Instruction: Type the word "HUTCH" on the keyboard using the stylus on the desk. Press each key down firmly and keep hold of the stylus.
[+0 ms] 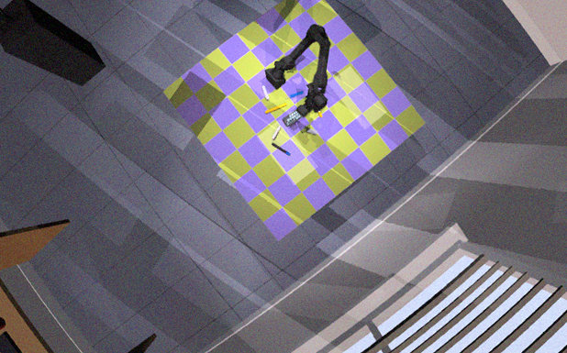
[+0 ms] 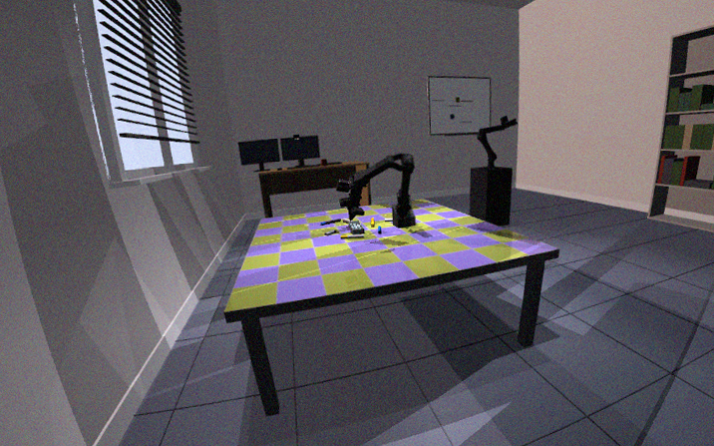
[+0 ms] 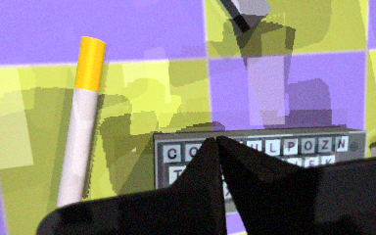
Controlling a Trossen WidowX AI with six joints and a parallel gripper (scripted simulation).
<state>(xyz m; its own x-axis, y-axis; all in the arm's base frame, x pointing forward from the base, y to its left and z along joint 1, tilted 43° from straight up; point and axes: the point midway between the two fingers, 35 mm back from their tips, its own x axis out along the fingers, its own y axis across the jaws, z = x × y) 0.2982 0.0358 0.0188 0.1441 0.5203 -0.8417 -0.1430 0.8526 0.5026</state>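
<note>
Right now my gripper tip is 16 cm past the blue stylus, 1 cm to the left of it and 6 cm above it. The rest, counted from my gripper tip: yellow pen 16 cm behind, 14 cm to the right, 6 cm below; then dark pen 11 cm ahead, 27 cm to the right, 6 cm below.
</note>
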